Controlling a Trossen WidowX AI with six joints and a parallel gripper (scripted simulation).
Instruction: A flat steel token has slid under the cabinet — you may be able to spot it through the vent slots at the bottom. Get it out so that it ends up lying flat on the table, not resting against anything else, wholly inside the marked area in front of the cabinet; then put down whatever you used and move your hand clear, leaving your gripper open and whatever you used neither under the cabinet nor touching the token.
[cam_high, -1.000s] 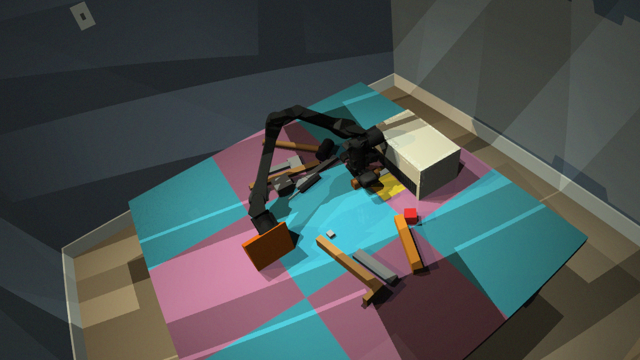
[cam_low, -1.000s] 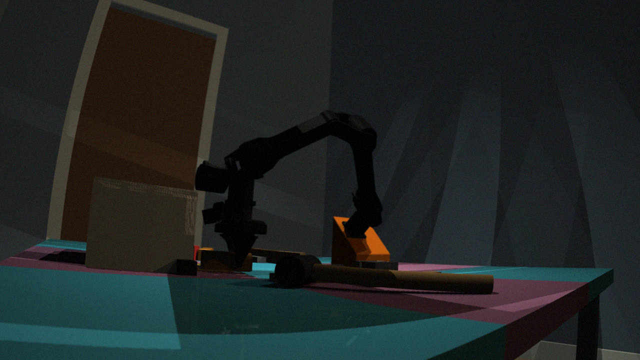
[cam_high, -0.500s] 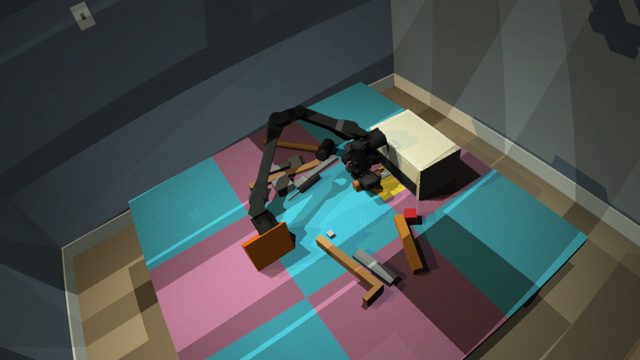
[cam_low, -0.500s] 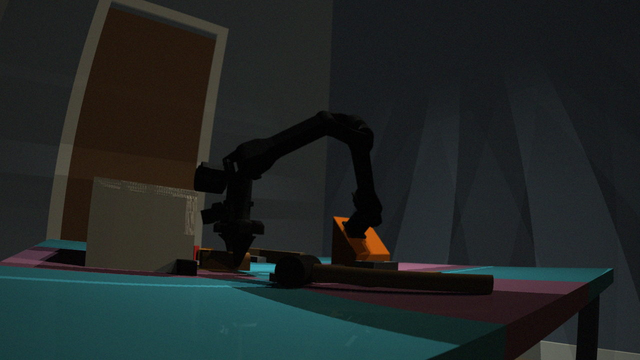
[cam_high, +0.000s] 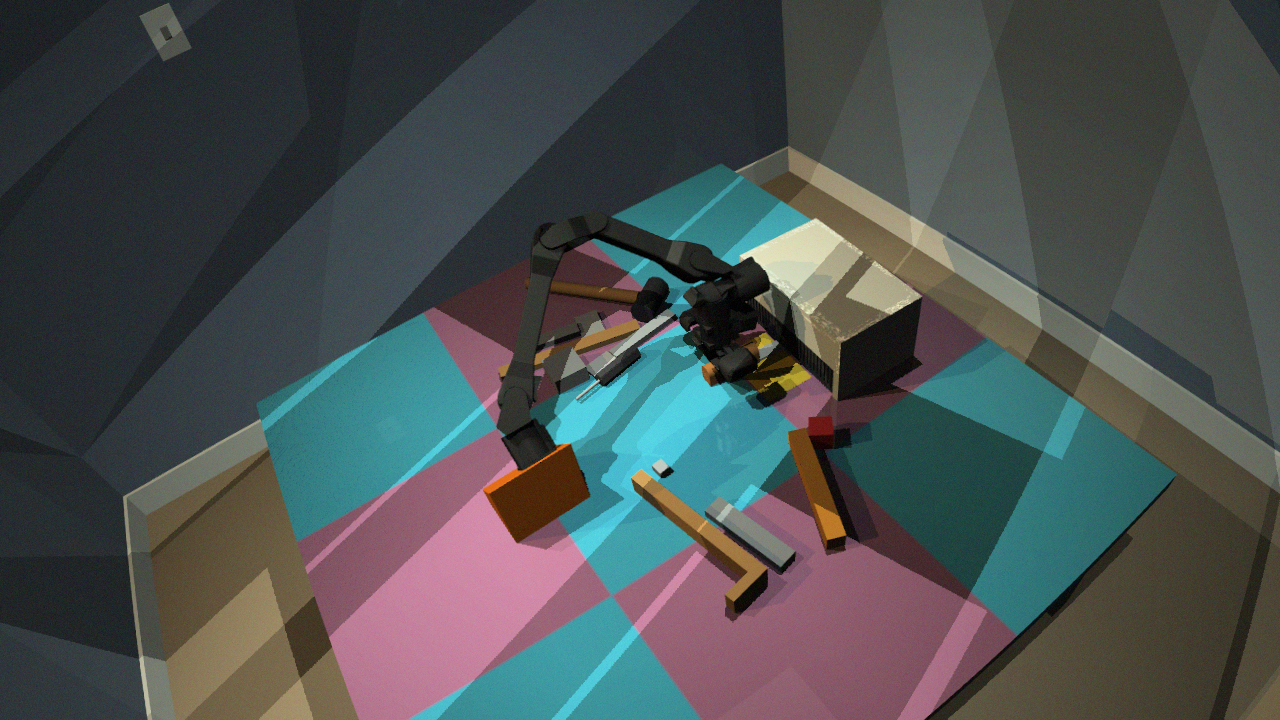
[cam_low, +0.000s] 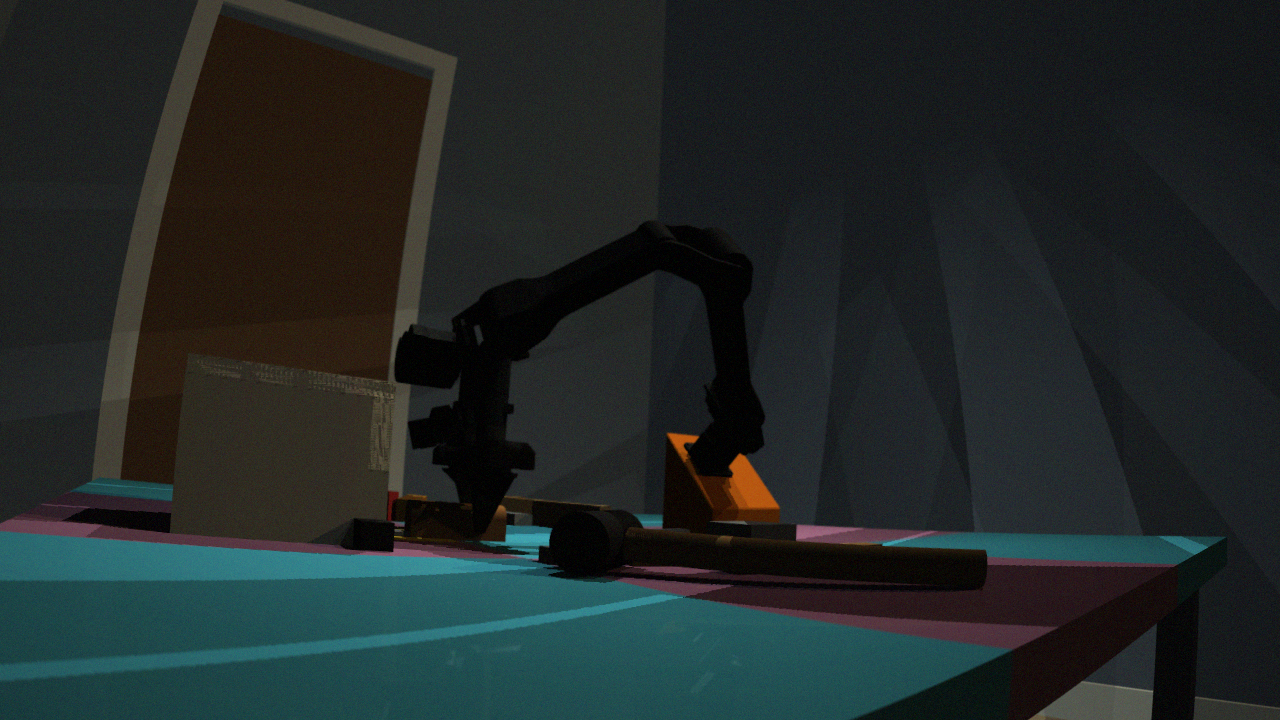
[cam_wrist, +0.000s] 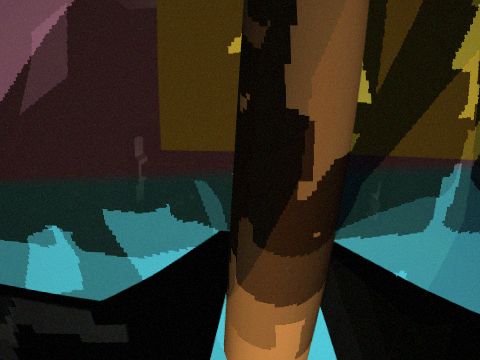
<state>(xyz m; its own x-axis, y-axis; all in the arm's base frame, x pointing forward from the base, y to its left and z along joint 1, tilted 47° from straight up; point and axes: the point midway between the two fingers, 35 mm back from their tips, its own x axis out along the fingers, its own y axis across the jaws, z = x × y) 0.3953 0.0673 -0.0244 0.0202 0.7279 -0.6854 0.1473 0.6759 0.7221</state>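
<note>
My gripper tip is 180 mm past the screwdriver and 140 mm to the right of it. The rest, counted from my gripper tip: flat grey piece (240 mm ahead, 60 mm to the right); then red cube (30 mm ahead, 240 mm to the right, 10 mm above); then small grey cube (220 mm behind, 100 mm to the right).
</note>
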